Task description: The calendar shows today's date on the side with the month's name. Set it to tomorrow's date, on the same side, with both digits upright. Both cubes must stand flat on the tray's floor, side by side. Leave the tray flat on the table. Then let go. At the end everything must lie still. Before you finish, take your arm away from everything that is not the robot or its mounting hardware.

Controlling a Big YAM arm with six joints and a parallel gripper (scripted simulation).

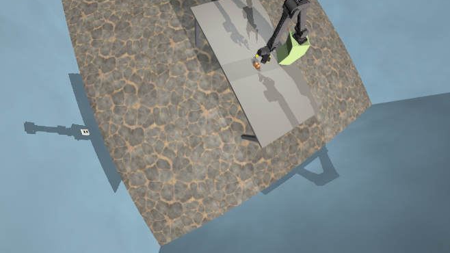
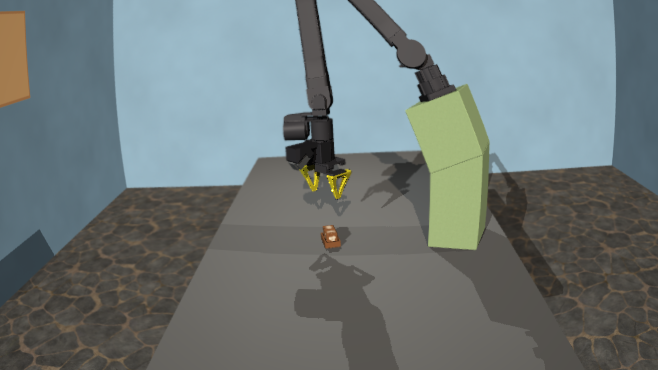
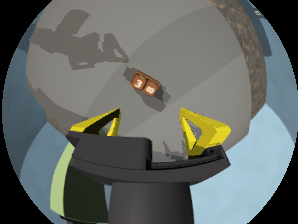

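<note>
Now: hand 12 cm above the brown number cube. Round my hand: calendar tray: 1 cm to the left, 14 cm below.
</note>
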